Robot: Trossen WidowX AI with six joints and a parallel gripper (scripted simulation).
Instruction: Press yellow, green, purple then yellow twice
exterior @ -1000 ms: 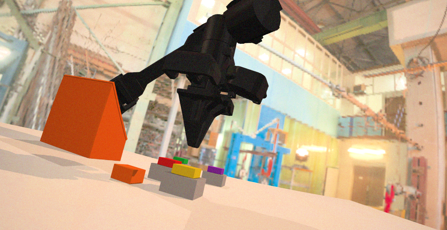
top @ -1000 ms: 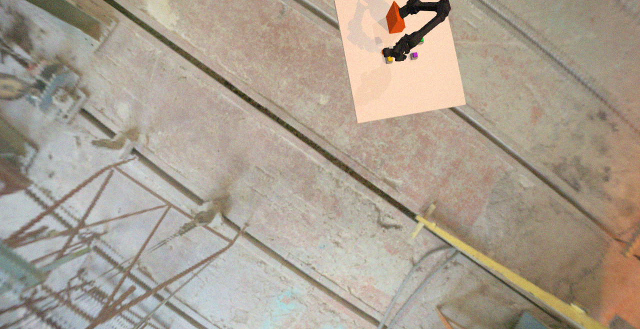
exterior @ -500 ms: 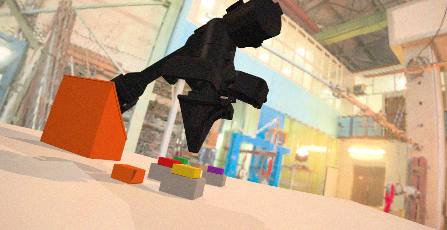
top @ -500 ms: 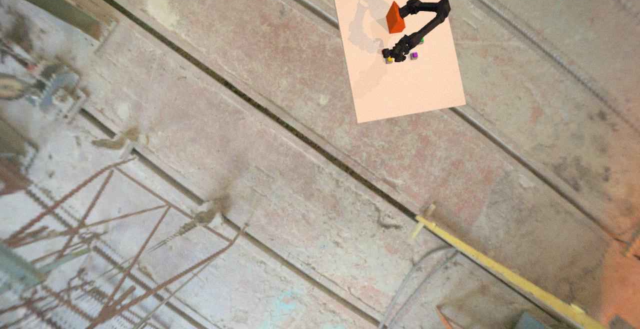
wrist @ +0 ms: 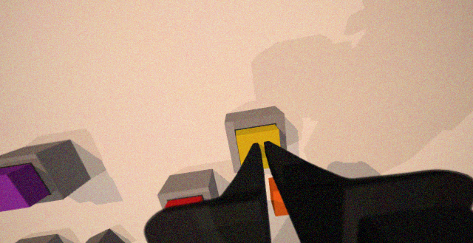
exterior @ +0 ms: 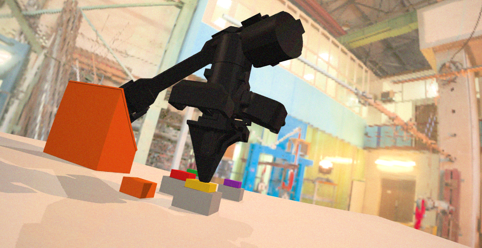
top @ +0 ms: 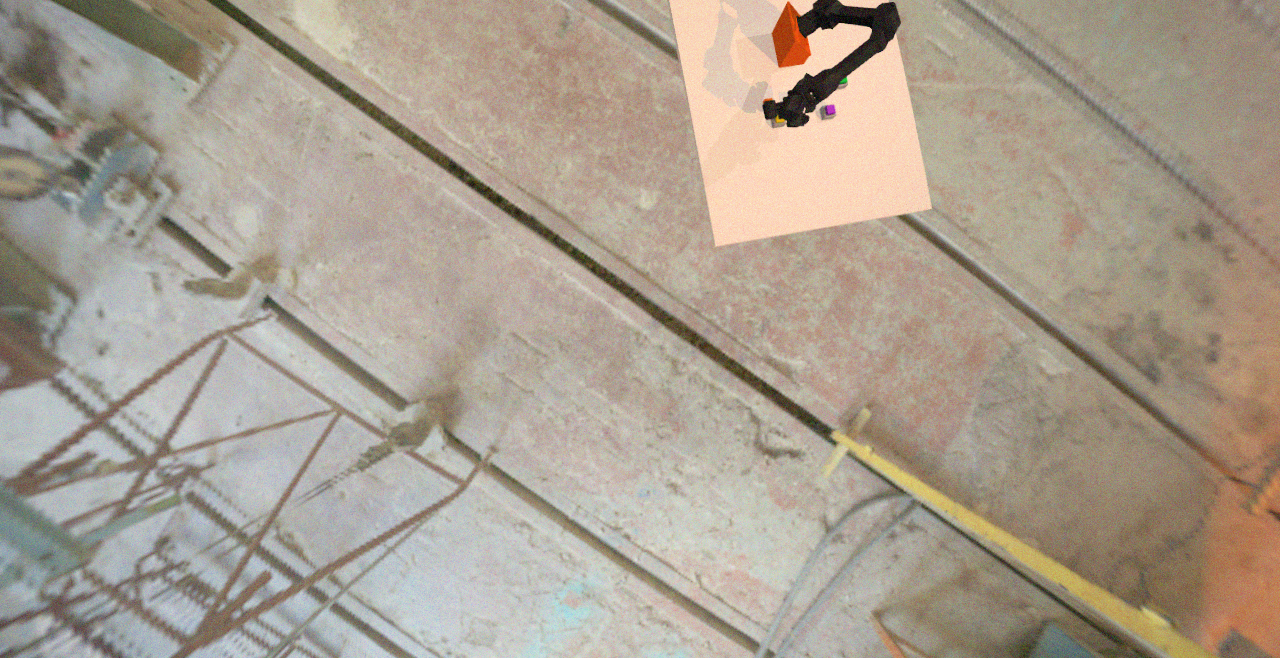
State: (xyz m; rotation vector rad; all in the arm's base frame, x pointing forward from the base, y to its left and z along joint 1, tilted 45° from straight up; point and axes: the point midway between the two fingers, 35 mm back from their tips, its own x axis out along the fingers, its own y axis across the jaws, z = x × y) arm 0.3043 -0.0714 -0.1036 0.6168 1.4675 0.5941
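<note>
The yellow button lies 10 mm below my gripper tip. Also, from my gripper tip: red button 60 mm behind, 80 mm to the left; then small orange block 80 mm behind, 20 mm to the right, 30 mm below; then purple button 210 mm to the left.
</note>
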